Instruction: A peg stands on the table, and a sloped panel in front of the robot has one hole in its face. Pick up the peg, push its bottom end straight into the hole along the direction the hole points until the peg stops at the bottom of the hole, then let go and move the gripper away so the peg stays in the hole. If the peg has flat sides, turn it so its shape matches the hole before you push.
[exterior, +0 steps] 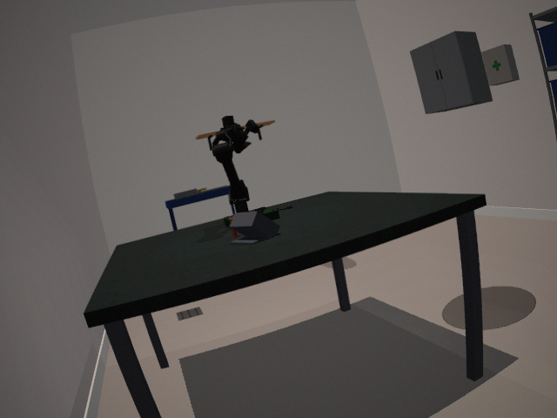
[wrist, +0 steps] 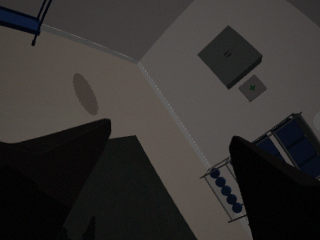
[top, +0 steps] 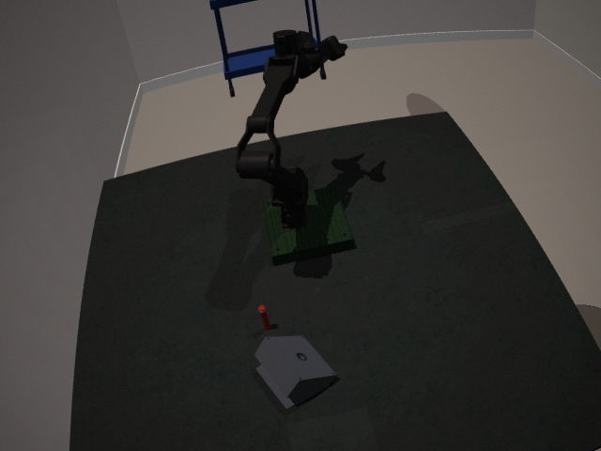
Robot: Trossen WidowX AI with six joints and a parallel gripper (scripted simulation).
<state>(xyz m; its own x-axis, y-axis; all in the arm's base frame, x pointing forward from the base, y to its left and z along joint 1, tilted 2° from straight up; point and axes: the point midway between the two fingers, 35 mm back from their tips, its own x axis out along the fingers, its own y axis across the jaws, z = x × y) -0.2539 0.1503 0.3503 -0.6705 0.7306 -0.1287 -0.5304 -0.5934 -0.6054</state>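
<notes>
Now: gripper tip 58 cm short of the round red peg, 34 cm above it and 25 cm to the left of it. Also, from my gripper tip: grey sloped panel (71 cm ahead, 35 cm below, 19 cm to the right).
</notes>
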